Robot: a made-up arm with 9 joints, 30 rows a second.
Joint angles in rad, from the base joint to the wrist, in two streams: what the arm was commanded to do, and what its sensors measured. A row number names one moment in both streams.
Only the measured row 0 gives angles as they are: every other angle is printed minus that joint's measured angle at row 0.
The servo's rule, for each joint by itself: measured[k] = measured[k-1] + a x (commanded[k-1-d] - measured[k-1]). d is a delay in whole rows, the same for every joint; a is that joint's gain. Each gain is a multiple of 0.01, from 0.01 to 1. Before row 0 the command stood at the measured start. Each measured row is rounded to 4 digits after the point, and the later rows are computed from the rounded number. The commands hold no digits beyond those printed.
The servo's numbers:
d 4
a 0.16 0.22 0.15 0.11 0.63 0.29 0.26 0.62 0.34
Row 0, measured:
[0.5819, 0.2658, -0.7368, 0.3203, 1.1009, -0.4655, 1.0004, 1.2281, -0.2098]
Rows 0 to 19, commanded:
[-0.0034, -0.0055, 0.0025, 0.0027, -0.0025, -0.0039, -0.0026, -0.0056, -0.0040]
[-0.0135, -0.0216, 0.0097, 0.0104, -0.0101, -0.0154, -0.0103, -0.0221, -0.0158]
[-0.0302, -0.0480, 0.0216, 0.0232, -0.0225, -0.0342, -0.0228, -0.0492, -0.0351]
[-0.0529, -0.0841, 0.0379, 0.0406, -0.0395, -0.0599, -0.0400, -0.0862, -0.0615]
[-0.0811, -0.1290, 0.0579, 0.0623, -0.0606, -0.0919, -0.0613, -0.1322, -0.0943]
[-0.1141, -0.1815, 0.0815, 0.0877, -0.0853, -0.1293, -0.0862, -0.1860, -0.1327]
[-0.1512, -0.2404, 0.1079, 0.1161, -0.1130, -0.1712, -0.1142, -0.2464, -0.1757]
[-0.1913, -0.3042, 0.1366, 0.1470, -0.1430, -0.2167, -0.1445, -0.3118, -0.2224]
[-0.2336, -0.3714, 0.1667, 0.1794, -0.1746, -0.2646, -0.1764, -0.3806, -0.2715]
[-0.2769, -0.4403, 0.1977, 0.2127, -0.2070, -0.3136, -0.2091, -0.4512, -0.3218]
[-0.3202, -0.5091, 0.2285, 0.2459, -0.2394, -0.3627, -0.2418, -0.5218, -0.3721]
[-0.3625, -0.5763, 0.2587, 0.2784, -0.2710, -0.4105, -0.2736, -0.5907, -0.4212]
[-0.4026, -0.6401, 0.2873, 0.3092, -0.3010, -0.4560, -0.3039, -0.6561, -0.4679]
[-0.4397, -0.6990, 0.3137, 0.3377, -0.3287, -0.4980, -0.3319, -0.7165, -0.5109]
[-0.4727, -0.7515, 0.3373, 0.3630, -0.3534, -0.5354, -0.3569, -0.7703, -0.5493]
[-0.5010, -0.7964, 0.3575, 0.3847, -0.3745, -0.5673, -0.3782, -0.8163, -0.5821]
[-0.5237, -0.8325, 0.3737, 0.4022, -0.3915, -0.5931, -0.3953, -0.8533, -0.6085]
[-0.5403, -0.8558, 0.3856, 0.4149, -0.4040, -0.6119, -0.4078, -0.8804, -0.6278]
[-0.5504, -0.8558, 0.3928, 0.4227, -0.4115, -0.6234, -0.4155, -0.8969, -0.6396]
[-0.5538, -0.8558, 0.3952, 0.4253, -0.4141, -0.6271, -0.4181, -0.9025, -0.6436]
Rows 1 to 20, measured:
[0.0000, 0.0000, 0.0000, 0.0000, 0.0000, 0.0000, 0.0000, 0.0000, 0.0000]
[0.0000, 0.0000, 0.0000, 0.0000, 0.0000, 0.0000, 0.0000, 0.0000, 0.0000]
[0.0000, 0.0000, 0.0000, 0.0000, 0.0000, 0.0000, 0.0000, 0.0000, 0.0000]
[0.0000, 0.0000, 0.0000, 0.0000, 0.0000, 0.0000, 0.0000, 0.0000, 0.0000]
[-0.0005, -0.0012, 0.0004, 0.0003, -0.0016, -0.0011, -0.0007, -0.0035, -0.0014]
[-0.0026, -0.0057, 0.0018, 0.0014, -0.0070, -0.0052, -0.0032, -0.0150, -0.0063]
[-0.0070, -0.0150, 0.0048, 0.0038, -0.0168, -0.0136, -0.0083, -0.0362, -0.0161]
[-0.0143, -0.0302, 0.0098, 0.0078, -0.0311, -0.0270, -0.0165, -0.0672, -0.0315]
[-0.0250, -0.0519, 0.0170, 0.0138, -0.0497, -0.0458, -0.0281, -0.1075, -0.0529]
[-0.0393, -0.0804, 0.0267, 0.0219, -0.0721, -0.0700, -0.0432, -0.1562, -0.0800]
[-0.0572, -0.1156, 0.0389, 0.0323, -0.0979, -0.0993, -0.0617, -0.2121, -0.1125]
[-0.0787, -0.1571, 0.0536, 0.0449, -0.1263, -0.1333, -0.0832, -0.2739, -0.1499]
[-0.1035, -0.2042, 0.0706, 0.0597, -0.1567, -0.1714, -0.1074, -0.3401, -0.1912]
[-0.1312, -0.2561, 0.0897, 0.0765, -0.1884, -0.2126, -0.1338, -0.4090, -0.2356]
[-0.1614, -0.3118, 0.1105, 0.0951, -0.2205, -0.2561, -0.1619, -0.4789, -0.2820]
[-0.1936, -0.3700, 0.1327, 0.1153, -0.2523, -0.3009, -0.1909, -0.5482, -0.3293]
[-0.2270, -0.4294, 0.1559, 0.1366, -0.2830, -0.3459, -0.2203, -0.6151, -0.3764]
[-0.2610, -0.4887, 0.1796, 0.1587, -0.3118, -0.3900, -0.2493, -0.6780, -0.4221]
[-0.2949, -0.5465, 0.2033, 0.1812, -0.3380, -0.4322, -0.2773, -0.7352, -0.4653]
[-0.3279, -0.6015, 0.2264, 0.2036, -0.3610, -0.4714, -0.3035, -0.7855, -0.5050]

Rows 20 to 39, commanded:
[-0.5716, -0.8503, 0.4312, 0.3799, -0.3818, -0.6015, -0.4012, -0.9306, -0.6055]
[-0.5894, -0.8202, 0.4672, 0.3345, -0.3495, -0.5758, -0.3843, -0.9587, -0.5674]
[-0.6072, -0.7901, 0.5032, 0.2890, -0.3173, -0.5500, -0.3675, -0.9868, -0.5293]
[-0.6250, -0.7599, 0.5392, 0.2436, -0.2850, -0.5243, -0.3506, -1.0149, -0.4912]
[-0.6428, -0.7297, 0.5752, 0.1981, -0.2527, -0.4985, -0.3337, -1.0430, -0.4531]
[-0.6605, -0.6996, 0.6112, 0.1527, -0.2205, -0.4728, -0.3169, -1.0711, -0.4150]
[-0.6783, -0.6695, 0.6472, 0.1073, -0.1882, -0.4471, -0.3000, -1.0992, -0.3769]
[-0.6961, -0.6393, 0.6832, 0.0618, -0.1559, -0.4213, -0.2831, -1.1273, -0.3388]
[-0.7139, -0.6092, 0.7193, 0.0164, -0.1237, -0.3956, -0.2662, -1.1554, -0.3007]
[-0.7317, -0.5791, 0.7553, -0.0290, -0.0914, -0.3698, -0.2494, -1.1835, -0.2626]
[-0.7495, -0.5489, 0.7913, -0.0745, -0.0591, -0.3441, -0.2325, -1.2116, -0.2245]
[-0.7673, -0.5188, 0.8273, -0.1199, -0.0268, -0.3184, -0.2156, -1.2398, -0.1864]
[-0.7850, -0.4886, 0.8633, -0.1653, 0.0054, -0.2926, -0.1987, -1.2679, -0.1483]
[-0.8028, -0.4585, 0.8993, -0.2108, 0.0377, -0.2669, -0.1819, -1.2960, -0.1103]
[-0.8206, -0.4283, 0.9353, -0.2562, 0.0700, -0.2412, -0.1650, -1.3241, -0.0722]
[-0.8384, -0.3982, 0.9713, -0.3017, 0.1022, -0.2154, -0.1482, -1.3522, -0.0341]
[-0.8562, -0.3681, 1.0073, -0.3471, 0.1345, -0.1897, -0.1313, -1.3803, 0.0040]
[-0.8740, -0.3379, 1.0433, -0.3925, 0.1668, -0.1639, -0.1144, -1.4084, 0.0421]
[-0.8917, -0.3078, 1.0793, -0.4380, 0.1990, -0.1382, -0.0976, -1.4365, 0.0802]
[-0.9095, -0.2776, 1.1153, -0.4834, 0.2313, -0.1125, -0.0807, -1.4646, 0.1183]
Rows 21 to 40, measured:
[-0.3592, -0.6523, 0.2485, 0.2254, -0.3802, -0.5067, -0.3274, -0.8275, -0.5402]
[-0.3882, -0.6971, 0.2691, 0.2462, -0.3952, -0.5372, -0.3483, -0.8603, -0.5700]
[-0.4142, -0.7320, 0.2877, 0.2656, -0.4055, -0.5622, -0.3658, -0.8830, -0.5937]
[-0.4365, -0.7592, 0.3038, 0.2832, -0.4109, -0.5810, -0.3794, -0.8951, -0.6107]
[-0.4581, -0.7792, 0.3229, 0.2938, -0.3926, -0.5869, -0.3851, -0.9171, -0.6089]
[-0.4791, -0.7882, 0.3445, 0.2983, -0.3654, -0.5837, -0.3849, -0.9429, -0.5948]
[-0.4996, -0.7886, 0.3683, 0.2973, -0.3351, -0.5739, -0.3804, -0.9701, -0.5725]
[-0.5197, -0.7823, 0.3939, 0.2914, -0.3035, -0.5595, -0.3727, -0.9979, -0.5449]
[-0.5394, -0.7707, 0.4211, 0.2811, -0.2715, -0.5418, -0.3626, -1.0259, -0.5137]
[-0.5588, -0.7551, 0.4496, 0.2670, -0.2394, -0.5218, -0.3507, -1.0539, -0.4801]
[-0.5779, -0.7363, 0.4792, 0.2494, -0.2071, -0.5001, -0.3375, -1.0820, -0.4450]
[-0.5968, -0.7150, 0.5098, 0.2288, -0.1748, -0.4772, -0.3234, -1.1101, -0.4089]
[-0.6155, -0.6917, 0.5412, 0.2054, -0.1426, -0.4535, -0.3085, -1.1382, -0.3721]
[-0.6341, -0.6669, 0.5733, 0.1796, -0.1103, -0.4292, -0.2931, -1.1663, -0.3349]
[-0.6526, -0.6409, 0.6060, 0.1516, -0.0780, -0.4045, -0.2773, -1.1944, -0.2974]
[-0.6710, -0.6140, 0.6392, 0.1217, -0.0457, -0.3795, -0.2613, -1.2225, -0.2597]
[-0.6892, -0.5864, 0.6728, 0.0901, -0.0135, -0.3543, -0.2450, -1.2506, -0.2218]
[-0.7074, -0.5583, 0.7068, 0.0570, 0.0188, -0.3290, -0.2286, -1.2787, -0.1839]
[-0.7255, -0.5297, 0.7411, 0.0225, 0.0511, -0.3035, -0.2121, -1.3068, -0.1459]
[-0.7436, -0.5008, 0.7756, -0.0132, 0.0833, -0.2780, -0.1955, -1.3349, -0.1079]

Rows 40 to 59, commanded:
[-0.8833, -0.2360, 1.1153, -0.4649, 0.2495, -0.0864, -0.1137, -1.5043, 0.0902]
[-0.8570, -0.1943, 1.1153, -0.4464, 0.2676, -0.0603, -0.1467, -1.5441, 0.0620]
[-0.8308, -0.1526, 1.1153, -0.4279, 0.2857, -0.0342, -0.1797, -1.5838, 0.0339]
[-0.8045, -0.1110, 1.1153, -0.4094, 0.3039, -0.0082, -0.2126, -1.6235, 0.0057]
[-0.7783, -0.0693, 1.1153, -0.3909, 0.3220, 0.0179, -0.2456, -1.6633, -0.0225]
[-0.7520, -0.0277, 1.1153, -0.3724, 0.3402, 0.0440, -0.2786, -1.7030, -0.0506]
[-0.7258, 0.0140, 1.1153, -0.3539, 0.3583, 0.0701, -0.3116, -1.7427, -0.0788]
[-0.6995, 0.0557, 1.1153, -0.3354, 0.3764, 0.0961, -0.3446, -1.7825, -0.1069]
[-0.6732, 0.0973, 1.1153, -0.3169, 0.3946, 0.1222, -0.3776, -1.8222, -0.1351]
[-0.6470, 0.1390, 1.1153, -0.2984, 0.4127, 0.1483, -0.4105, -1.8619, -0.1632]
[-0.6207, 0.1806, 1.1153, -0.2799, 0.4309, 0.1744, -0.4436, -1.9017, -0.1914]
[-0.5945, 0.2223, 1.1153, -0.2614, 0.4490, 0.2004, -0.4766, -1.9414, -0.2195]
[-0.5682, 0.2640, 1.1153, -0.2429, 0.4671, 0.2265, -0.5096, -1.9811, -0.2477]
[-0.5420, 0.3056, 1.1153, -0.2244, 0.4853, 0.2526, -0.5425, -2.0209, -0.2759]
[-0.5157, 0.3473, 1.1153, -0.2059, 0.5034, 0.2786, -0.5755, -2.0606, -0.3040]
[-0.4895, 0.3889, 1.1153, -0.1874, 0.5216, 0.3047, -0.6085, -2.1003, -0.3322]
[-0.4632, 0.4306, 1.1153, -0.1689, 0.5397, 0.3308, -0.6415, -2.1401, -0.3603]
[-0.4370, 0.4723, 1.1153, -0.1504, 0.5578, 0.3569, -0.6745, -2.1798, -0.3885]
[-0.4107, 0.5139, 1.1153, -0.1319, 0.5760, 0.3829, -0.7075, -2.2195, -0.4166]
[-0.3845, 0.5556, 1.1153, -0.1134, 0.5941, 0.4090, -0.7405, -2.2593, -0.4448]
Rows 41 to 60, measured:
[-0.7616, -0.4716, 0.8104, -0.0499, 0.1156, -0.2524, -0.1788, -1.3630, -0.0699]
[-0.7796, -0.4422, 0.8453, -0.0876, 0.1479, -0.2267, -0.1621, -1.3911, -0.0318]
[-0.7975, -0.4126, 0.8804, -0.1261, 0.1801, -0.2010, -0.1453, -1.4192, 0.0063]
[-0.8154, -0.3829, 0.9156, -0.1654, 0.2124, -0.1753, -0.1285, -1.4473, 0.0444]
[-0.8263, -0.3506, 0.9456, -0.1983, 0.2358, -0.1495, -0.1247, -1.4826, 0.0600]
[-0.8312, -0.3162, 0.9711, -0.2256, 0.2558, -0.1236, -0.1304, -1.5207, 0.0607]
[-0.8311, -0.2802, 0.9927, -0.2479, 0.2746, -0.0977, -0.1432, -1.5598, 0.0516]
[-0.8268, -0.2430, 1.0111, -0.2657, 0.2931, -0.0717, -0.1612, -1.5993, 0.0360]
[-0.8190, -0.2048, 1.0267, -0.2795, 0.3113, -0.0457, -0.1831, -1.6390, 0.0161]
[-0.8083, -0.1658, 1.0400, -0.2897, 0.3295, -0.0197, -0.2079, -1.6787, -0.0066]
[-0.7951, -0.1262, 1.0513, -0.2968, 0.3476, 0.0063, -0.2349, -1.7184, -0.0311]
[-0.7798, -0.0862, 1.0609, -0.3010, 0.3657, 0.0323, -0.2634, -1.7581, -0.0569]
[-0.7627, -0.0458, 1.0691, -0.3027, 0.3839, 0.0584, -0.2931, -1.7978, -0.0835]
[-0.7442, -0.0051, 1.0760, -0.3022, 0.4020, 0.0845, -0.3236, -1.8375, -0.1106]
[-0.7244, 0.0358, 1.0819, -0.2997, 0.4202, 0.1106, -0.3548, -1.8773, -0.1381]
[-0.7036, 0.0768, 1.0869, -0.2955, 0.4383, 0.1366, -0.3865, -1.9170, -0.1658]
[-0.6819, 0.1180, 1.0912, -0.2897, 0.4564, 0.1627, -0.4185, -1.9567, -0.1936]
[-0.6595, 0.1593, 1.0948, -0.2825, 0.4746, 0.1888, -0.4507, -1.9965, -0.2216]
[-0.6365, 0.2007, 1.0979, -0.2741, 0.4927, 0.2148, -0.4831, -2.0362, -0.2496]
[-0.6130, 0.2421, 1.1005, -0.2646, 0.5109, 0.2409, -0.5157, -2.0759, -0.2777]

